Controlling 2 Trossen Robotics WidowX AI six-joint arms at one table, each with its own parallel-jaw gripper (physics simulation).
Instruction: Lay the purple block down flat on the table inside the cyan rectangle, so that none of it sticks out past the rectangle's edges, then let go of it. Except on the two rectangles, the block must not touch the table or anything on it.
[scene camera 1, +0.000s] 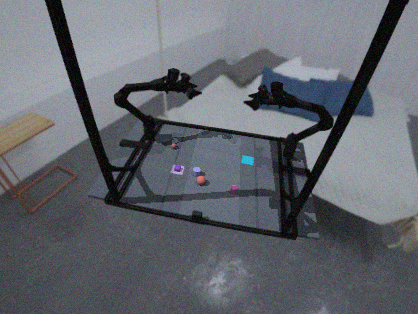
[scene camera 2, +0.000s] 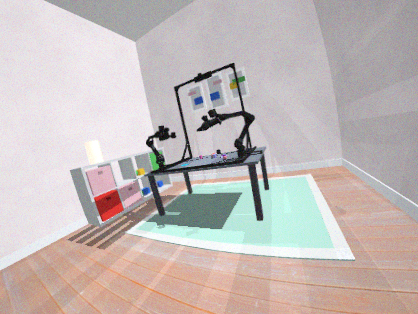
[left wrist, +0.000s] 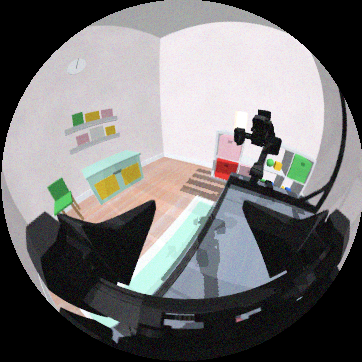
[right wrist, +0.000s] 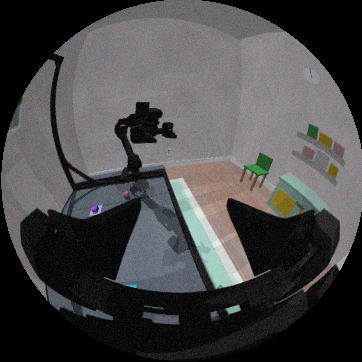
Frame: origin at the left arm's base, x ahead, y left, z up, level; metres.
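Seen in the pictures: left gripper, between the fingertips: (scene camera 1: 199, 89) (scene camera 2: 196, 130) (left wrist: 200, 204) (right wrist: 166, 138); right gripper, between the fingertips: (scene camera 1: 246, 98) (scene camera 2: 172, 137) (left wrist: 249, 147) (right wrist: 184, 202); left arm's base, origin of its link: (scene camera 1: 149, 136) (scene camera 2: 242, 155) (right wrist: 135, 175); right arm's base, origin of its link: (scene camera 1: 288, 154) (scene camera 2: 161, 167) (left wrist: 252, 183).
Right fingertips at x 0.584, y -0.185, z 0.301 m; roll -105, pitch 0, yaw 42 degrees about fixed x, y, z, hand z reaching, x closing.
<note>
Pixels of each thing's top centre, then the offset from my right fingertips to it. "spot": a spot on its surface instead.
- small purple block, centre of its top: (scene camera 1: 177, 167) (right wrist: 93, 207) 0.151 m right, 0.478 m back, 0.301 m down
- pale lilac rectangle, a spot on its surface: (scene camera 1: 174, 172) spot: 0.168 m right, 0.502 m back, 0.319 m down
- cyan rectangle, a spot on its surface: (right wrist: 131, 286) spot: 0.171 m right, 0.051 m back, 0.319 m down
- lavender cylinder, centre of its top: (scene camera 1: 196, 169) 0.220 m right, 0.383 m back, 0.279 m down
- orange-red ball, centre of its top: (scene camera 1: 201, 177) 0.291 m right, 0.382 m back, 0.270 m down
- magenta cylinder, centre of its top: (scene camera 1: 234, 187) 0.407 m right, 0.233 m back, 0.279 m down
- small pink-red ball, centre of its top: (right wrist: 125, 191) (scene camera 1: 173, 144) 0.046 m left, 0.449 m back, 0.286 m down
The small purple block (scene camera 1: 178, 168) (right wrist: 95, 208) sits on the pale lilac rectangle (scene camera 1: 174, 172) at the left of the table in scene camera 1. The cyan rectangle (scene camera 1: 247, 160) (right wrist: 131, 286) lies at the right of the table, with no block on it. My left gripper (scene camera 1: 198, 94) (scene camera 2: 200, 129) (left wrist: 200, 204) is open and empty, high above the table's back edge. My right gripper (scene camera 1: 248, 102) (scene camera 2: 174, 135) (right wrist: 184, 202) is open and empty, also high up, facing the left one. Both are well away from the block.
A lavender cylinder (scene camera 1: 197, 171) and an orange-red ball (scene camera 1: 201, 180) stand right of the block in scene camera 1. A magenta cylinder (scene camera 1: 234, 188) stands nearer the front. A small pink-red ball (scene camera 1: 174, 146) (right wrist: 126, 194) lies behind the block. A black frame (scene camera 1: 240, 230) surrounds the table.
</note>
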